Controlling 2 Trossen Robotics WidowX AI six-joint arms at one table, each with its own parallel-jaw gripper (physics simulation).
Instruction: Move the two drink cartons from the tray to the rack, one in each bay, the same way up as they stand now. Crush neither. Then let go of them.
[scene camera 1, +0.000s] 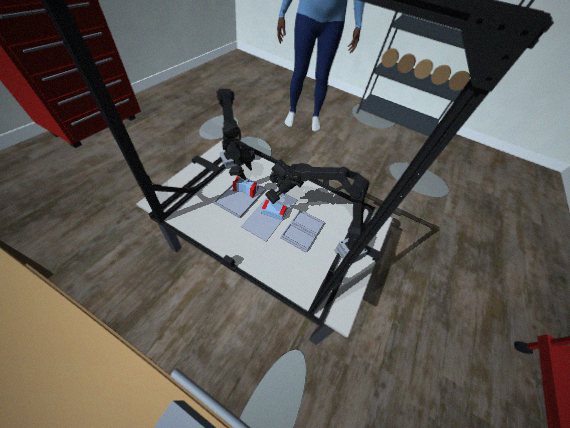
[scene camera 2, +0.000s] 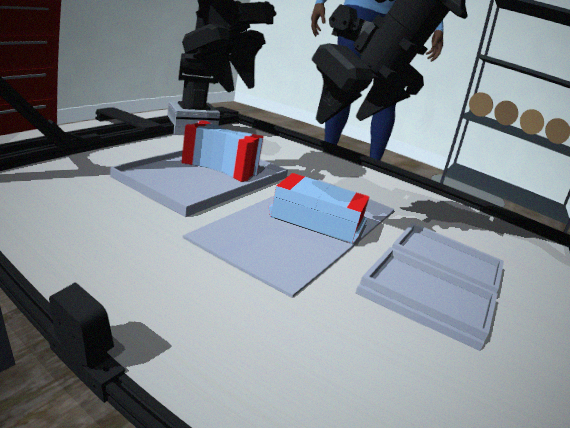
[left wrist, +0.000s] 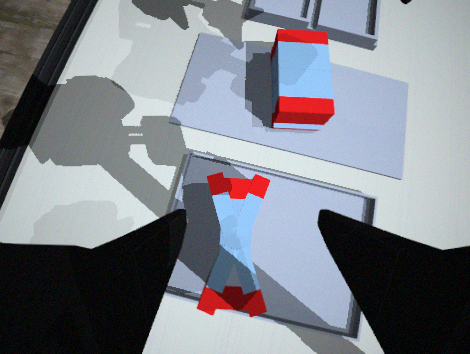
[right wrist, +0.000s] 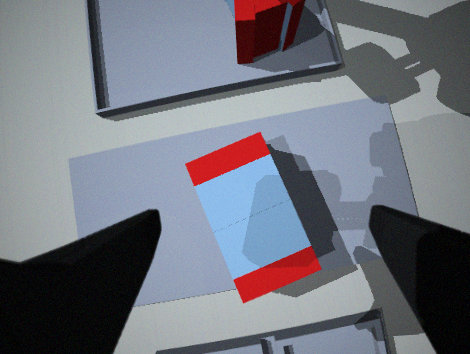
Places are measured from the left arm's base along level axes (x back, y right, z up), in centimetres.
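Pixels of known places: left gripper, fingertip midpoint: (scene camera 1: 248, 175) (scene camera 2: 241, 89) (left wrist: 252, 216); right gripper, fingertip midpoint: (scene camera 1: 275, 194) (scene camera 2: 339, 120) (right wrist: 264, 218); left arm's base at its link origin: (scene camera 2: 193, 106).
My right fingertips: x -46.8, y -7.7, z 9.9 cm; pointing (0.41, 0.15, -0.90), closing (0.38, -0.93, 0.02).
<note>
For each thing: its top centre in the pictures, then the offset to it from my right fingertips. Level surfaces: height alone.
- tray at its top centre: (right wrist: 202, 10) (left wrist: 269, 242) (scene camera 2: 203, 167) (scene camera 1: 240, 194) dx +17.7, dy +12.3, dz -13.9 cm
- two-bay rack at its top centre: (scene camera 2: 444, 267) (scene camera 1: 303, 228) dx -17.0, dy -9.5, dz -13.5 cm
- thin grey mat at its surface level: dz -15.1 cm
One carton (scene camera 1: 245, 187) (scene camera 2: 220, 150) (left wrist: 235, 225), blue with red ends, is in the tray (scene camera 2: 150, 192) (right wrist: 160, 65); its long sides are pinched inward at the middle. The other carton (scene camera 2: 320, 205) (left wrist: 305, 70) (right wrist: 252, 215) lies lengthwise on the flat mat, its sides mostly straight. The two-bay rack (scene camera 2: 422, 319) (left wrist: 340, 38) holds no carton. My left gripper (scene camera 2: 240, 89) (left wrist: 252, 216) is open above the tray carton, fingers on either side of it in the left wrist view. My right gripper (scene camera 2: 342, 119) (right wrist: 264, 218) is open above the mat carton, which is turned between its fingers in the right wrist view.
The thin grey mat (scene camera 1: 260, 225) (scene camera 2: 250, 250) (left wrist: 370, 125) lies between the tray and the rack. Black frame rails edge the table, with a small black block (scene camera 2: 82, 325) at the front rail. A person (scene camera 1: 317, 50) stands beyond the table.
</note>
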